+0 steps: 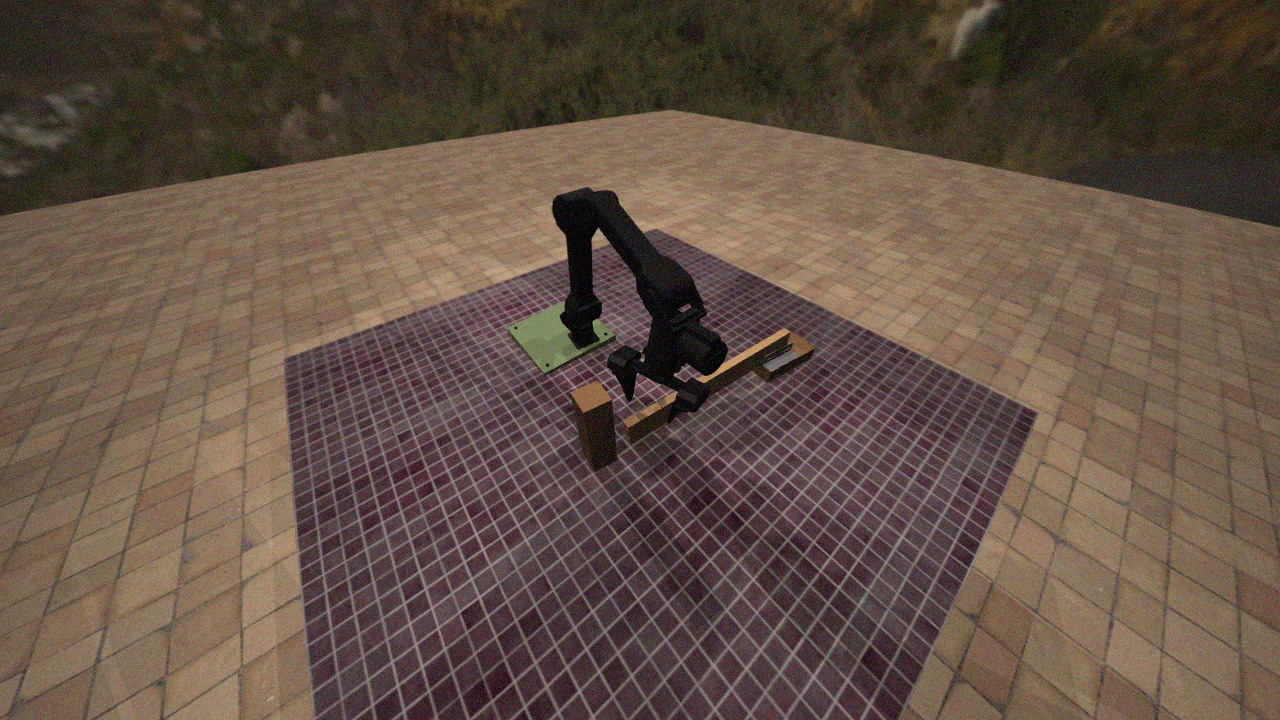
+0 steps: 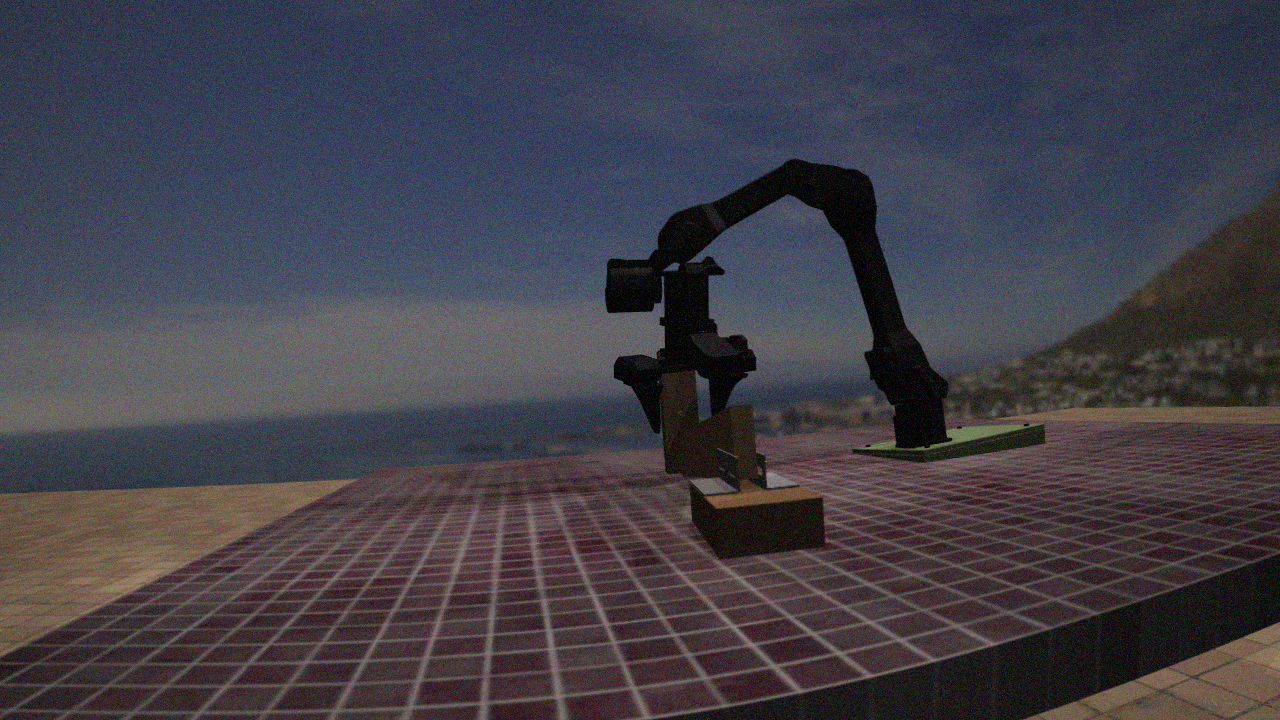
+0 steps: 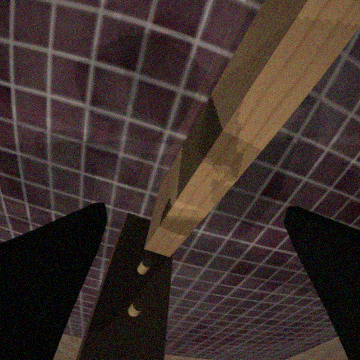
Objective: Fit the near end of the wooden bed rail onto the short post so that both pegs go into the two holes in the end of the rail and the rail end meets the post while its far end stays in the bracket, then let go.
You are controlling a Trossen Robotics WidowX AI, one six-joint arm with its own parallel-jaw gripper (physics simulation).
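Frame: origin at the arm's base, x ahead, y left, z up, level; millimetres.
Where they show: gripper, between the fingertips: (image 1: 649,410) (image 2: 687,428) (image 3: 197,213); arm's base, origin of its link: (image 1: 583,337) (image 2: 923,444).
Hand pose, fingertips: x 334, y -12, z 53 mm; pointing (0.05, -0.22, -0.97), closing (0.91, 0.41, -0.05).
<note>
Things, the pixels of their top centre, and the offset from my fingertips. "*": a spot on its surface instead. Level surfaces: height alone.
- short upright post, a spot on its surface: (image 3: 147,305) (image 2: 674,418) * dx +7, dy -87, dz +11 mm
- bracket, a spot on its surface: (image 2: 703,486) (image 1: 784,361) * dx +29, dy +365, dz -31 mm
- low wooden block, centre of its top: (image 2: 748,489) (image 1: 781,350) dx -4, dy +393, dz -33 mm
- purple tiled mat, height of its surface: dz -69 mm
The wooden rail (image 1: 648,418) (image 2: 713,438) (image 3: 270,100) stands on its narrow edge. Its near end is a small gap apart from the short upright post (image 1: 597,431) (image 2: 677,401) (image 3: 147,305). Two light pegs (image 3: 142,268) (image 3: 133,310) stick out of the post face towards the rail. The rail's far end sits between the metal plates of the bracket (image 1: 783,360) (image 2: 703,486). My gripper (image 1: 651,409) (image 2: 686,421) (image 3: 197,213) points down, open and empty, with one finger to each side of the rail near its near end. The holes in the rail end are hidden.
The bracket is mounted on a low wooden block (image 2: 760,521). The arm stands on a green base plate (image 1: 537,344) (image 2: 1002,436) behind the post. All stand on a purple tiled mat (image 1: 501,555) (image 2: 402,573), with a tan tiled floor (image 1: 161,447) around it.
</note>
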